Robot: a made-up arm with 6 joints. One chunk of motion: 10 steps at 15 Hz.
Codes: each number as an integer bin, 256 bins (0 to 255) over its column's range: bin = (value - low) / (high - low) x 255, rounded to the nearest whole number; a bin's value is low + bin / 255 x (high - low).
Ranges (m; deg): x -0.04..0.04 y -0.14..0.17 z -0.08..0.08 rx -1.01..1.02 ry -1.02..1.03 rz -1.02..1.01
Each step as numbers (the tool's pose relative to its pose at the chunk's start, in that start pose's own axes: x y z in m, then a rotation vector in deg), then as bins.
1 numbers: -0.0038 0.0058 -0.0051 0.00 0.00 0.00
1 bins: 115 120 119 127 127 128
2 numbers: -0.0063 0.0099 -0.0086 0.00 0.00 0.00
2 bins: 107 123 114 127 127 128
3 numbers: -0.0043 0.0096 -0.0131 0.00 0.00 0.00
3 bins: 114 123 107 127 127 128
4 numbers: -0.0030 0.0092 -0.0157 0.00 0.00 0.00
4 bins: 118 123 102 127 127 128
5 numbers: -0.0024 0.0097 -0.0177 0.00 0.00 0.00
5 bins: 120 123 99 127 127 128
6 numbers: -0.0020 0.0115 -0.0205 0.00 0.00 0.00
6 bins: 121 125 95 127 127 128
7 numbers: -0.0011 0.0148 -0.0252 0.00 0.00 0.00
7 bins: 124 127 87 127 127 128
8 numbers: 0.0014 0.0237 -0.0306 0.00 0.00 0.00
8 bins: 132 135 79 127 127 128
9 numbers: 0.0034 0.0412 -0.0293 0.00 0.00 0.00
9 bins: 138 149 81 127 127 128
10 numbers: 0.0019 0.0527 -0.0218 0.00 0.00 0.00
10 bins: 134 159 93 127 127 128
